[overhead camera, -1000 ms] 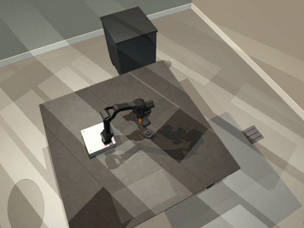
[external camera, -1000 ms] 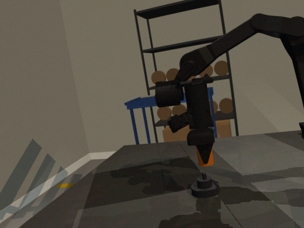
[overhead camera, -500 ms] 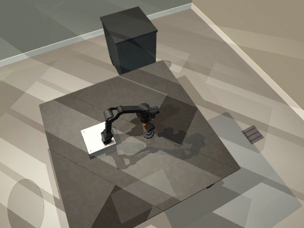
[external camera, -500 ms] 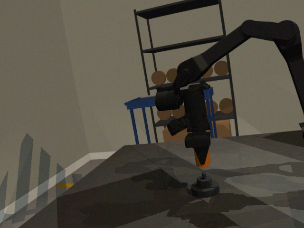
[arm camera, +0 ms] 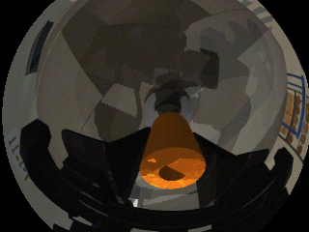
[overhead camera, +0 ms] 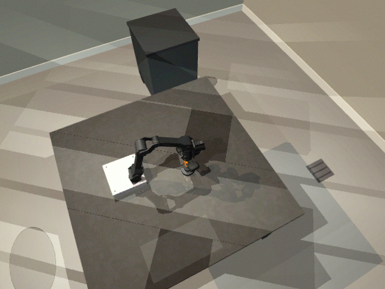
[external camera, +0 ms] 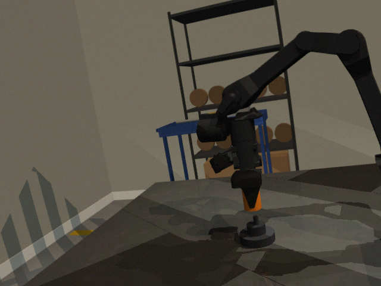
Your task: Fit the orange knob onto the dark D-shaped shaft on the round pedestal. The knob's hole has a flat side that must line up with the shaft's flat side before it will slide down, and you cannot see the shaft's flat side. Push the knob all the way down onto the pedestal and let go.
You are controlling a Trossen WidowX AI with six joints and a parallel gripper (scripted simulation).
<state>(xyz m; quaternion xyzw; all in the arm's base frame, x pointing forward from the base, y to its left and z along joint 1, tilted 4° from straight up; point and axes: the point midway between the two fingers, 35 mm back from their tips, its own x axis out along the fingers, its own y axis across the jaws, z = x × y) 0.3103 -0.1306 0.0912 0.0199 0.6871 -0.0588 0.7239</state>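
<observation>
The round dark pedestal is 6 cm below my gripper tip. The rest, counted from my gripper tip: orange knob 2 cm above.
</observation>
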